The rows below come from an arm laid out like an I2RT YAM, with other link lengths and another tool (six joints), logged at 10 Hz.
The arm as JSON. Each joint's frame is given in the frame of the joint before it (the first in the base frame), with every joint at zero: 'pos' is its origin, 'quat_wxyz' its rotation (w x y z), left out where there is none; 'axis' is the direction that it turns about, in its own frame. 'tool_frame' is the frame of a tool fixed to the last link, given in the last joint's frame.
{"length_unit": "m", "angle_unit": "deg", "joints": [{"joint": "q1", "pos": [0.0, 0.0, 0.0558], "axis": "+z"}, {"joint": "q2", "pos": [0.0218, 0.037, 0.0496], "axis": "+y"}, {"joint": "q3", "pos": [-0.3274, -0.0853, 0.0], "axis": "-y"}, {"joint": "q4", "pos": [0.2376, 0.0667, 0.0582], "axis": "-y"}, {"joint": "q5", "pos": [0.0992, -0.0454, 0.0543], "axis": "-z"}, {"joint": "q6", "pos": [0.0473, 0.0, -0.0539], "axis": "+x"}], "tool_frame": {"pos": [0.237, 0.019, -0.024], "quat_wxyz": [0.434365, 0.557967, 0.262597, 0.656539]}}
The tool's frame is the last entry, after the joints.
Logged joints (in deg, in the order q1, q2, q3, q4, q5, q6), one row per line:
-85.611, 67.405, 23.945, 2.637, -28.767, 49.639
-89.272, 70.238, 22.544, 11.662, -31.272, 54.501
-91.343, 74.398, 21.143, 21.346, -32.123, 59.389
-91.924, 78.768, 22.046, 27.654, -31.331, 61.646
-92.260, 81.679, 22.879, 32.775, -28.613, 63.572
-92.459, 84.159, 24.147, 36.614, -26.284, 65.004
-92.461, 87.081, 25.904, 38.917, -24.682, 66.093
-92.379, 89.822, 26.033, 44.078, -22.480, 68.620
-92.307, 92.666, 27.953, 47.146, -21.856, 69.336
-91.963, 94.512, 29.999, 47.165, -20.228, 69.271
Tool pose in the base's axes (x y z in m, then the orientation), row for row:
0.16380, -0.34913, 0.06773, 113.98, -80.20, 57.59
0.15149, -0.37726, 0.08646, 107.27, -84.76, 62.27
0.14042, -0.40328, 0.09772, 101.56, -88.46, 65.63
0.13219, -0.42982, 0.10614, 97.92, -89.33, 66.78
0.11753, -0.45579, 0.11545, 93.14, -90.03, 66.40
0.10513, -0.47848, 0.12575, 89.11, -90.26, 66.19
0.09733, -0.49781, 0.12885, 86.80, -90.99, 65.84
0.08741, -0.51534, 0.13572, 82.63, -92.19, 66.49
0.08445, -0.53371, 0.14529, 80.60, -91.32, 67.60
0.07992, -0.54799, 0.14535, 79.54, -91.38, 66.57
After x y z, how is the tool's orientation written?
As a rotation vector, in degrees.
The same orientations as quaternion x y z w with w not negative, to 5 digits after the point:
0.73143, -0.51466, 0.36957, 0.25208
0.69008, -0.54527, 0.40059, 0.25689
0.65450, -0.57008, 0.42295, 0.26031
0.63486, -0.57917, 0.43297, 0.27213
0.61118, -0.59077, 0.43571, 0.29599
0.59078, -0.59840, 0.43883, 0.31674
0.57809, -0.60600, 0.43850, 0.32602
0.55346, -0.61749, 0.44535, 0.33770
0.54249, -0.61464, 0.45499, 0.34773
0.53760, -0.61763, 0.44994, 0.35647

